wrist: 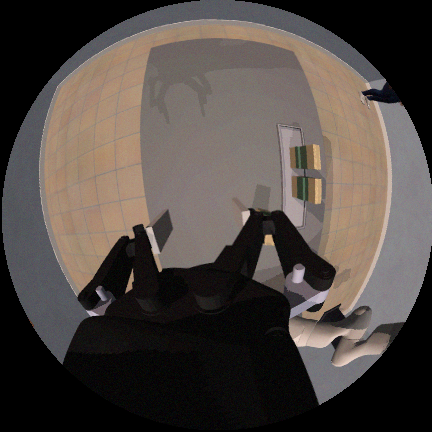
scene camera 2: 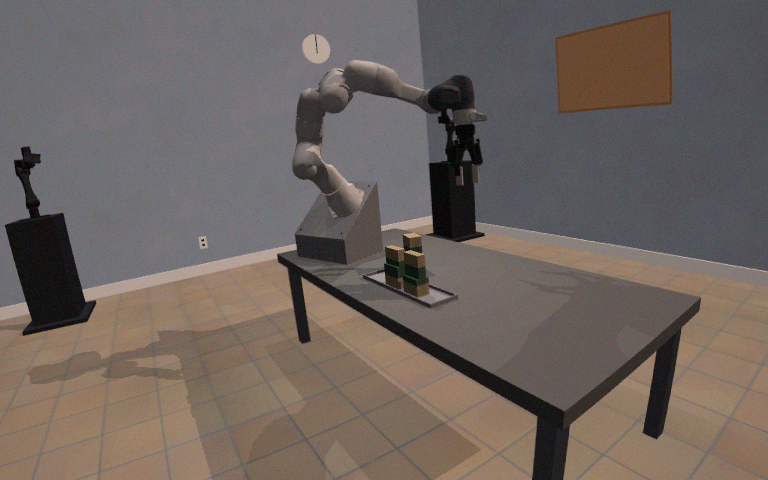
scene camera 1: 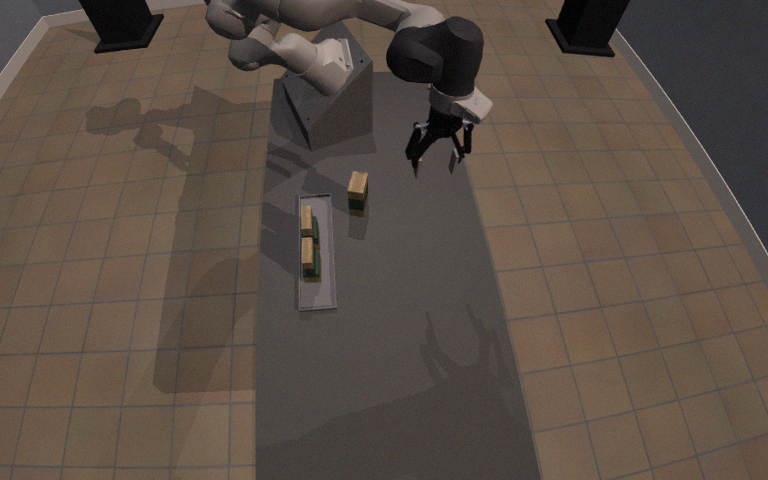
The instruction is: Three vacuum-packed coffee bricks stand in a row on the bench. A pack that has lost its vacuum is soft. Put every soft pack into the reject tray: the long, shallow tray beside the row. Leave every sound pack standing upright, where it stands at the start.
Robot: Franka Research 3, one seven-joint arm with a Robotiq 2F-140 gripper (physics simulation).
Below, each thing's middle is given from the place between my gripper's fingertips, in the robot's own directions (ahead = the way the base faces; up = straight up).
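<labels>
Reject tray [scene camera 1: 321, 294]: 34 cm below my hand, 4 cm ahead of it, 34 cm to the right of it.
</labels>
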